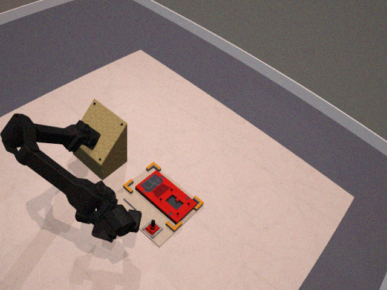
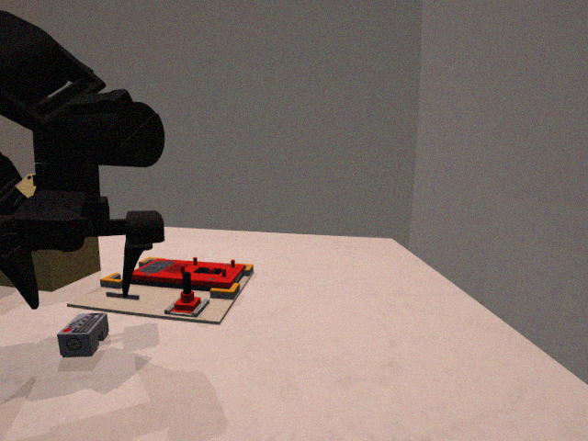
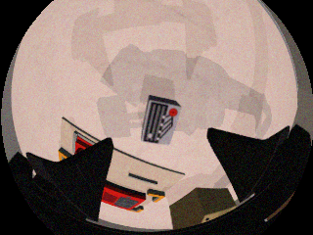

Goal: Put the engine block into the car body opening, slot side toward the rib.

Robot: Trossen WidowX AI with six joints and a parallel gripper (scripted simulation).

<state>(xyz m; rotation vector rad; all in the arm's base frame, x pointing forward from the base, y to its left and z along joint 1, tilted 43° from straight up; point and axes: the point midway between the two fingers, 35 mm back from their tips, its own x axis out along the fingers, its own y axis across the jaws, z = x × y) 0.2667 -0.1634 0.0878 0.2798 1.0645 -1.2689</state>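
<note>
Right now the grey engine block is 40 mm below my gripper tip. Round my gripper tip: black peg: 90 mm ahead, 110 mm to the left, 20 mm below.
</note>
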